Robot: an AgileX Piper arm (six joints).
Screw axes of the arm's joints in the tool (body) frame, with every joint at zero. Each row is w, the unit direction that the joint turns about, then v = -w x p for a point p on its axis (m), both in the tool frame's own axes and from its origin. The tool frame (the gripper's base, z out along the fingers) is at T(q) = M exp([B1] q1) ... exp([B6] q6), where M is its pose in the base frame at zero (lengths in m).
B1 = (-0.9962, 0, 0.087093, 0, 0.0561, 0)
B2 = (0, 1, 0, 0.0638, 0, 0.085)
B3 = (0, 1, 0, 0.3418, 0, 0.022)
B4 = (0, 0, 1, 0, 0, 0)
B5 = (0, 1, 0, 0.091, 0, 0)
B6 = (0, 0, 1, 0, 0, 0)
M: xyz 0.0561 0 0.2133 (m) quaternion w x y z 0.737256 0 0.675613 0
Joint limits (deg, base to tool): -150..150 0..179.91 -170..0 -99.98..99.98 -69.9..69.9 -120..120
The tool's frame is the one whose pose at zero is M.
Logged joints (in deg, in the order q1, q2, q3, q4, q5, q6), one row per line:
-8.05 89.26 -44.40 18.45 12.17 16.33
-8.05 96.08 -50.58 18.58 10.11 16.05
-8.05 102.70 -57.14 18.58 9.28 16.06
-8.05 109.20 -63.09 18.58 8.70 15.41
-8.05 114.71 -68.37 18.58 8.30 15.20
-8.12 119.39 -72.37 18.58 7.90 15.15
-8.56 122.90 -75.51 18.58 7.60 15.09
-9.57 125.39 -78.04 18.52 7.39 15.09
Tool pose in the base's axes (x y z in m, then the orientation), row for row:
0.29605 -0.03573 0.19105 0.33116 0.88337 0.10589 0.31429
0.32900 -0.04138 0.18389 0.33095 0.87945 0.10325 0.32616
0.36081 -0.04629 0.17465 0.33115 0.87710 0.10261 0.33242
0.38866 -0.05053 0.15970 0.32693 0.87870 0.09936 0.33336
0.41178 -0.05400 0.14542 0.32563 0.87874 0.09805 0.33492
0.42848 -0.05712 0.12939 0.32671 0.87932 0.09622 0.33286
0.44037 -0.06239 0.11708 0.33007 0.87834 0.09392 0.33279
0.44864 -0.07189 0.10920 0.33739 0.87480 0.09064 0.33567
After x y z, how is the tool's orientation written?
As a quaternion, x y z w.
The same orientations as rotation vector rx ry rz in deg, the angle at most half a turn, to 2 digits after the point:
50.01 133.40 15.99
49.69 132.04 15.50
49.57 131.29 15.36
48.91 131.46 14.87
48.68 131.37 14.66
48.89 131.59 14.40
49.40 131.45 14.06
50.42 130.73 13.55

